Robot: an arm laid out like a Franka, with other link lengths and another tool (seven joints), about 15 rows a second.
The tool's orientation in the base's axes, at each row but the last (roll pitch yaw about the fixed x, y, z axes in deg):
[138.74 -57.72 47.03]
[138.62 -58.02 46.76]
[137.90 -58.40 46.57]
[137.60 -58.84 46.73]
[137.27 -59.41 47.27]
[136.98 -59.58 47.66]
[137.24 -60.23 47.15]
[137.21 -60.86 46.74]
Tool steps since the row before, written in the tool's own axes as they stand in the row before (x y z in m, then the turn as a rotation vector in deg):
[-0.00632 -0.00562 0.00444 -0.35 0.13 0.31]
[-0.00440 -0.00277 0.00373 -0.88 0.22 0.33]
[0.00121 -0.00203 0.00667 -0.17 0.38 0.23]
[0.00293 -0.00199 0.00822 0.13 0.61 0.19]
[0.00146 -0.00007 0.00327 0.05 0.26 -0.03]
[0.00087 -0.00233 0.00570 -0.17 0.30 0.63]
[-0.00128 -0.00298 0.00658 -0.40 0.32 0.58]
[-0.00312 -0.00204 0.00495 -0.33 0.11 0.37]
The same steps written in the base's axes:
[0.00081 0.00277 -0.00911 0.18 -0.25 -0.37]
[0.00138 0.00090 -0.00618 0.02 -0.54 -0.80]
[0.00628 0.00232 -0.00228 0.21 -0.42 -0.10]
[0.00835 0.00293 -0.00133 0.31 -0.52 0.25]
[0.00353 0.00062 0.00001 0.03 -0.22 0.14]
[0.00526 0.00252 -0.00216 0.57 -0.34 -0.28]
[0.00529 0.00235 -0.00451 0.45 -0.44 -0.45]
[0.00332 0.00081 -0.00517 0.25 -0.22 -0.38]

